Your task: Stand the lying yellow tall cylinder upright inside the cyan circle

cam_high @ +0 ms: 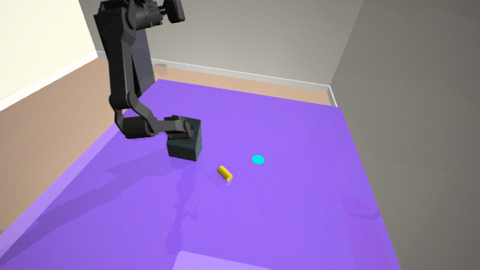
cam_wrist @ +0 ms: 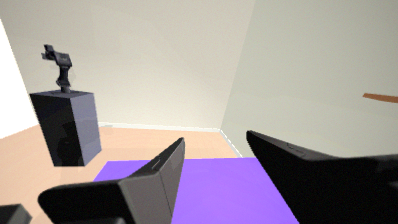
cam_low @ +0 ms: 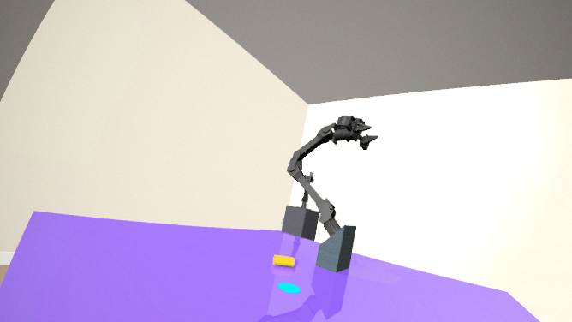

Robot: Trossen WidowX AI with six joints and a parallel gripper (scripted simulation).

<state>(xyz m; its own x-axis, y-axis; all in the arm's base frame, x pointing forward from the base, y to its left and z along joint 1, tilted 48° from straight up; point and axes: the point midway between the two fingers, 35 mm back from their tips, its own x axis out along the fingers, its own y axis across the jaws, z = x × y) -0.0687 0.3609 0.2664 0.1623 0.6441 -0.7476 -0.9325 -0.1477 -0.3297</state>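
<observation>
My gripper tip is 56 cm above the yellow tall cylinder, 25 cm short of it and 16 cm to the left of it. Also, from my gripper tip: cyan circle 57 cm below, 37 cm ahead, 3 cm to the right.
</observation>
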